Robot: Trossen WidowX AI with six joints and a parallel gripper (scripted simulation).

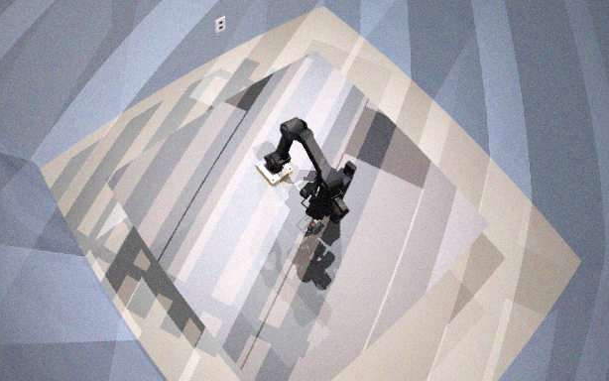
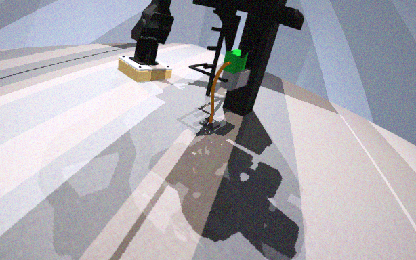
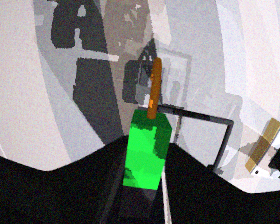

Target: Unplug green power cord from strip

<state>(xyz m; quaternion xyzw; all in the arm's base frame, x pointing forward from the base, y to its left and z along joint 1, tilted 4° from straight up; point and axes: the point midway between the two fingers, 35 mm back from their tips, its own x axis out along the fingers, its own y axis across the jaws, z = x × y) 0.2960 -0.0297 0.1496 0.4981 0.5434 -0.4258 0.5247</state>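
The green plug is 10 mm behind my gripper tip and 30 mm to the left of it. The rest, counted from my gripper tip: grey plate (30 mm to the right, 130 mm below); black ladder-like rack (100 mm behind, 90 mm to the left, 10 mm above).
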